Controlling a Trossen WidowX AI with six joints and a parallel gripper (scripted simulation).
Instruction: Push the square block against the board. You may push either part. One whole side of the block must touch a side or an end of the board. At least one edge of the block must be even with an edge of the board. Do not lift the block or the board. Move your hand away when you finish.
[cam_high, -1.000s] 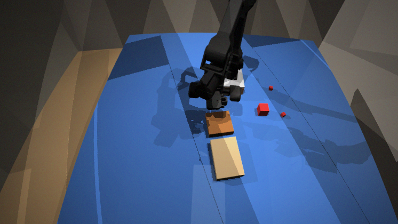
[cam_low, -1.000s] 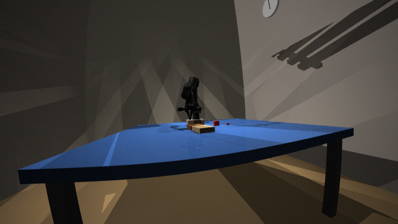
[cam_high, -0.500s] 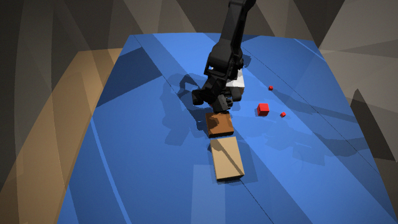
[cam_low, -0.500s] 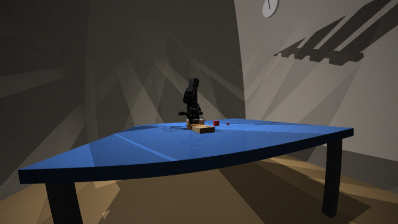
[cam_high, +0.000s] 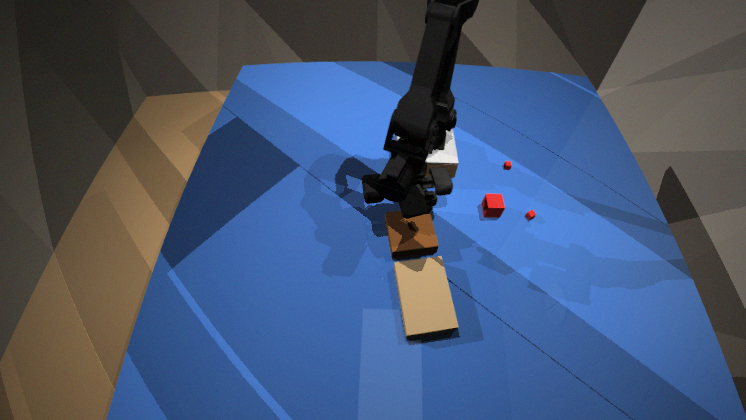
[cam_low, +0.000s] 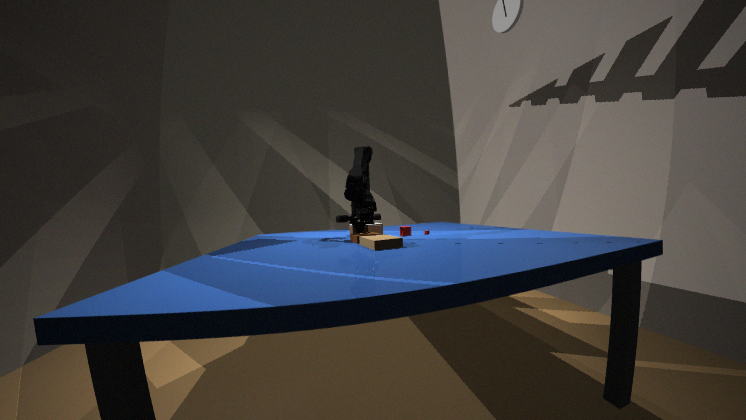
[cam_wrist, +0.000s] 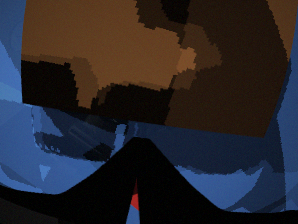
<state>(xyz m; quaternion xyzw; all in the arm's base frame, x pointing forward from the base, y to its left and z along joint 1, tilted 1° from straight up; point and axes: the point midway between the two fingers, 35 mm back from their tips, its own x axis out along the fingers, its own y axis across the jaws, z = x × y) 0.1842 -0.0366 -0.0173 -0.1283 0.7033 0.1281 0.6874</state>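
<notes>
My gripper tip is 7 cm short of the orange square block, 3 cm to the right of it and 1 cm below it. The rest, counted from my gripper tip: red cube: 20 cm to the left, 4 cm behind, 1 cm above; then pale tan board: 21 cm ahead, 8 cm to the left, 1 cm above.
</notes>
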